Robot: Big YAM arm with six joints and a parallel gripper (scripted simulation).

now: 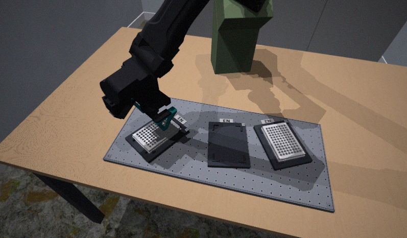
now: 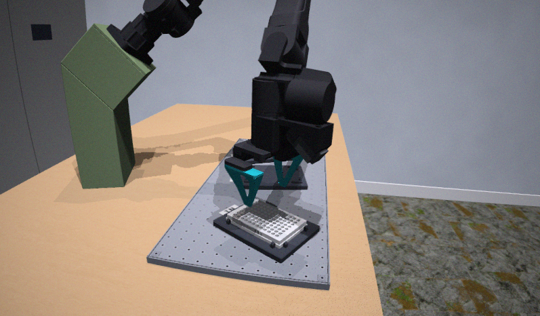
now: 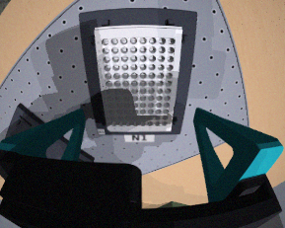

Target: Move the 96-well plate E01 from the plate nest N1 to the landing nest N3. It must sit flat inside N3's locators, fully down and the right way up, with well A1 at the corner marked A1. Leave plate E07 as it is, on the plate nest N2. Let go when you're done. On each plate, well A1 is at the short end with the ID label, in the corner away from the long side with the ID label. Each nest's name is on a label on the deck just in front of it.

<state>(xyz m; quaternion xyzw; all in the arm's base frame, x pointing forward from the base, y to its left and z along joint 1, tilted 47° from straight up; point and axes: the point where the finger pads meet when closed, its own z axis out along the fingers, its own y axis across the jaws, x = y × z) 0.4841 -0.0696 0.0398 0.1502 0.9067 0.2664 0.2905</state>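
Right now the plate E01 is 60 mm below my hand. Round my hand: nest N1: 70 mm below; N1 label: 90 mm behind, 80 mm below, 10 mm to the left; landing nest N3: 200 mm to the left, 100 mm behind, 70 mm below.
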